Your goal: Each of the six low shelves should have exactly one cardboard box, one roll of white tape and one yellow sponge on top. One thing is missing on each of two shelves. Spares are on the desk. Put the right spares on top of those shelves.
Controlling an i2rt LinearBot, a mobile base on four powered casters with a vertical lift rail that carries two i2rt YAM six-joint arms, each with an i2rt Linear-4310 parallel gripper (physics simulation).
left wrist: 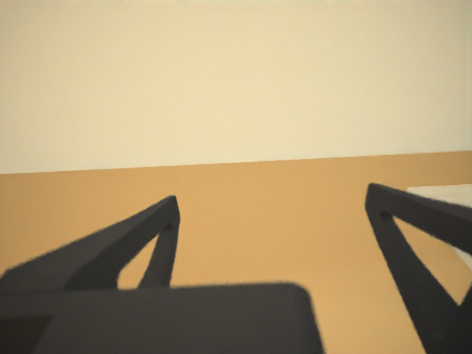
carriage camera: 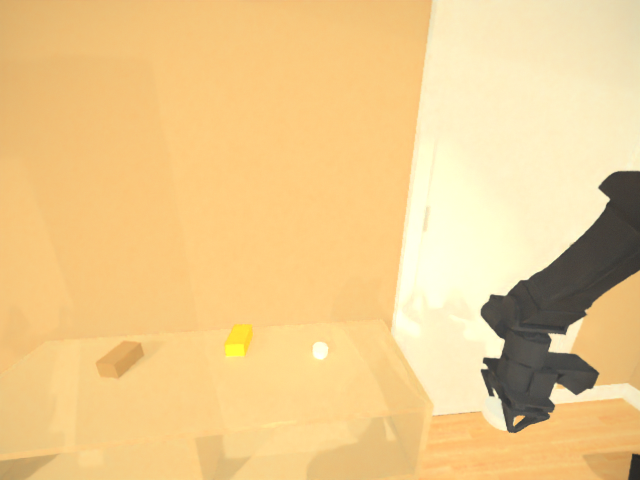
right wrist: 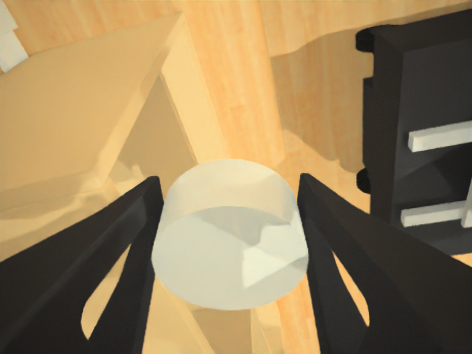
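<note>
My right gripper is shut on a roll of white tape. It holds the roll high above the floor, to the right of a low shelf in the carriage view. On that shelf's top lie a brown cardboard box at the left, a yellow sponge in the middle and another white tape roll at the right. My left gripper is open and empty, facing a wall. The desk does not show clearly in any view.
A pale door stands behind, right of the orange wall. In the right wrist view, a low shelf's corner is at the left. A black cabinet-like body with light bars stands on the wooden floor at the right.
</note>
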